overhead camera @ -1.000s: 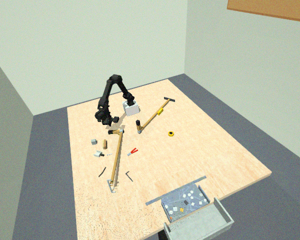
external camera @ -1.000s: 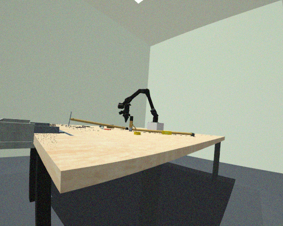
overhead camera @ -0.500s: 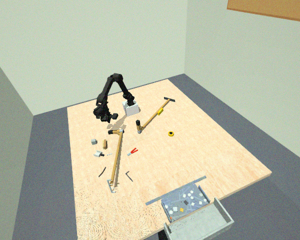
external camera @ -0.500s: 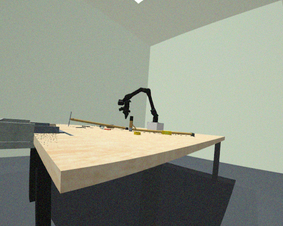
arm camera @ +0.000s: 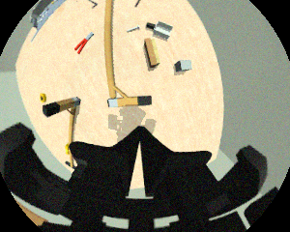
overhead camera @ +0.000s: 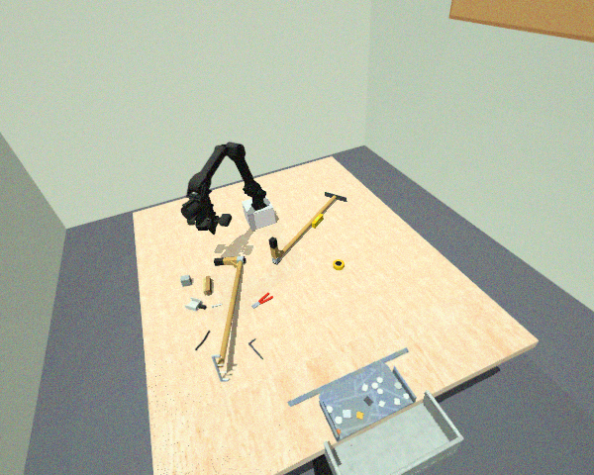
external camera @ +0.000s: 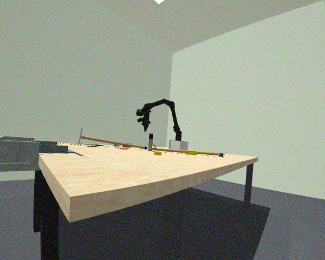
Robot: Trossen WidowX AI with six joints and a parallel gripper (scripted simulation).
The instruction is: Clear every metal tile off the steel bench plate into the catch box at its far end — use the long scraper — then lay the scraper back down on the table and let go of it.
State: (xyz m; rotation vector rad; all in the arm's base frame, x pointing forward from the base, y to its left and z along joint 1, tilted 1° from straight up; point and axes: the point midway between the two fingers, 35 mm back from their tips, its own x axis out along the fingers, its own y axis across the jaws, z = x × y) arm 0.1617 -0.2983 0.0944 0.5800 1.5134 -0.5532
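Right now the long scraper is 40 mm ahead of my gripper tip, 460 mm to the left of it and 110 mm below it. The rest, counted from my gripper tip: yellow spirit level 40 mm ahead, 530 mm to the left, 150 mm below; then long wooden-handled tool 280 mm ahead, 110 mm to the right, 130 mm below; then wooden block 120 mm ahead, 120 mm to the right, 150 mm below.
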